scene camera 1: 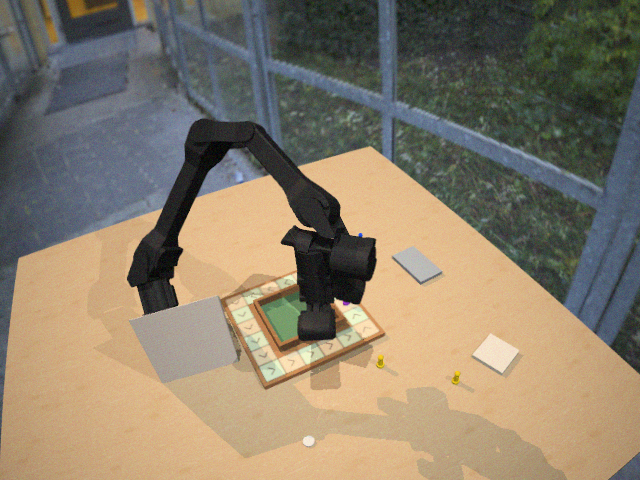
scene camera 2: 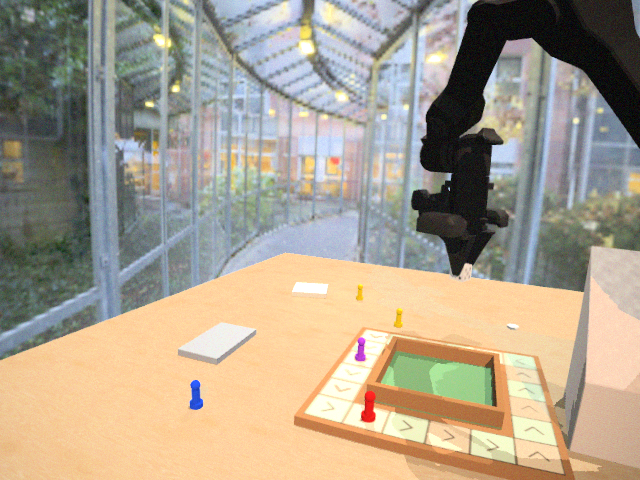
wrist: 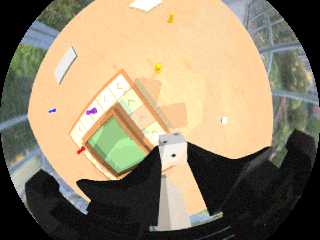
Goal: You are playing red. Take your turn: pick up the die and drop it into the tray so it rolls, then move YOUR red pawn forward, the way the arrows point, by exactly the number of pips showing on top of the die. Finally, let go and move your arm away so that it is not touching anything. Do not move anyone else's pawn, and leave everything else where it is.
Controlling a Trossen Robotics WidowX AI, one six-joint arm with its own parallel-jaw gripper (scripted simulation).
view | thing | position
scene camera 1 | my gripper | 320,327
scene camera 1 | grey slab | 411,260
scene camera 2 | my gripper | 460,274
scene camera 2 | grey slab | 215,345
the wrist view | my gripper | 171,147
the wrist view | white die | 173,149
